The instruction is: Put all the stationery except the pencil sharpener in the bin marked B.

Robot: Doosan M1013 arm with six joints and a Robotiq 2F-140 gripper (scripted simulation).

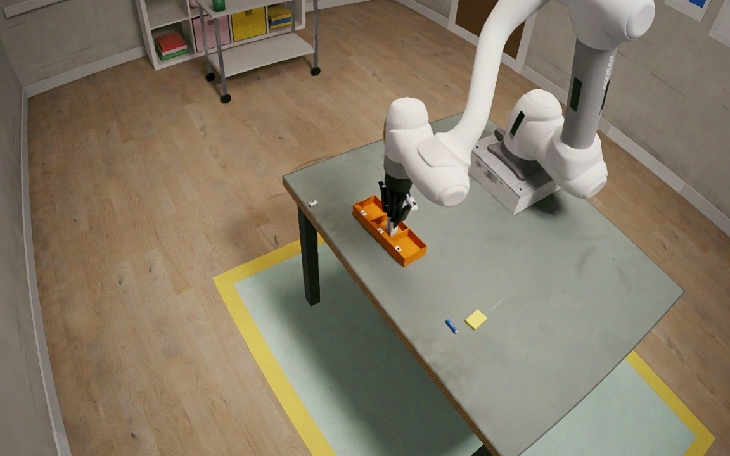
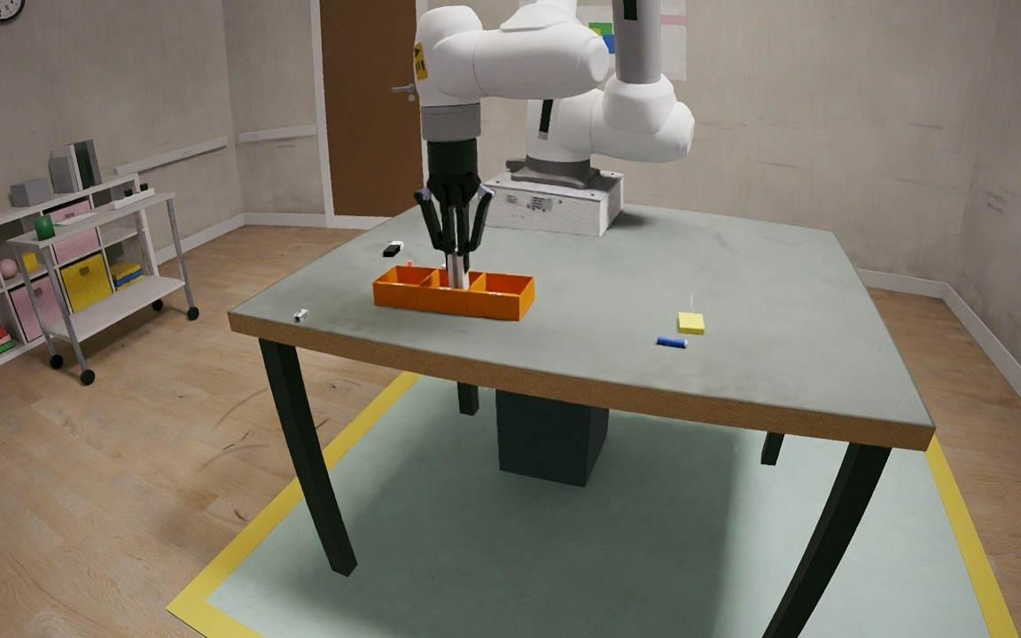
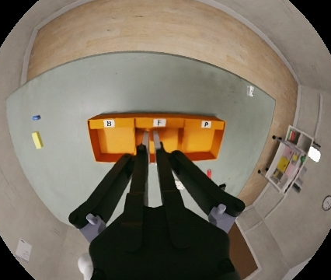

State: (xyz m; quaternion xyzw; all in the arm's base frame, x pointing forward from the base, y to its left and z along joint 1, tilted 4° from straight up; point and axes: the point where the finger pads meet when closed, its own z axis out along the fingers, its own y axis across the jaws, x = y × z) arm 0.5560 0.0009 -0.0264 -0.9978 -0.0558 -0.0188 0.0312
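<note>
Now: the orange bin 3 cm below my hand and 1 cm to the right of it. The rest, counted from my hand: white pencil sharpener 23 cm to the right, 14 cm ahead, 4 cm below; red piece 17 cm to the right, 11 cm behind, 5 cm below; flat white piece 14 cm behind, 7 cm to the right, 5 cm below.
</note>
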